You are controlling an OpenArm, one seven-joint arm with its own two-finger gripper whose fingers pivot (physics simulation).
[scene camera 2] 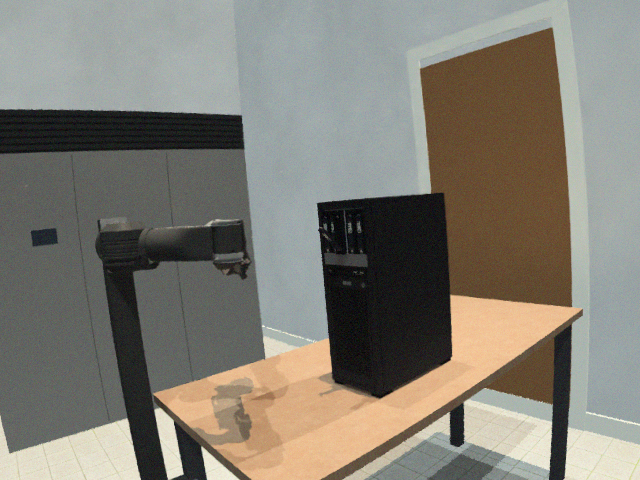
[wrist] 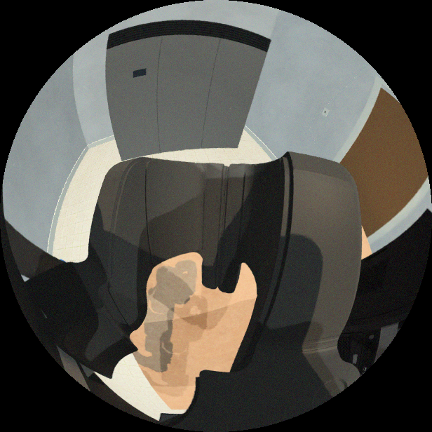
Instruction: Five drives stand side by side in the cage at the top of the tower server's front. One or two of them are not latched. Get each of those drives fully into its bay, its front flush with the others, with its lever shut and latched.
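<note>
The black tower server stands upright on the table; in the wrist view it is at the right edge, partly hidden by my gripper. The drive cage is at the top of its front. In the scene view, a lever sticks out at the cage's left side; which drive it belongs to is hard to tell. Two drives on the right side look upright with levers shut. Details in the dark cage are small. My gripper is shut and empty, in front of the server and apart from it, above the table's near-left part.
The wooden table lies under the server and the gripper. The arm's dark post stands beyond the table's left end. A grey cabinet stands behind. A brown door is behind the server.
</note>
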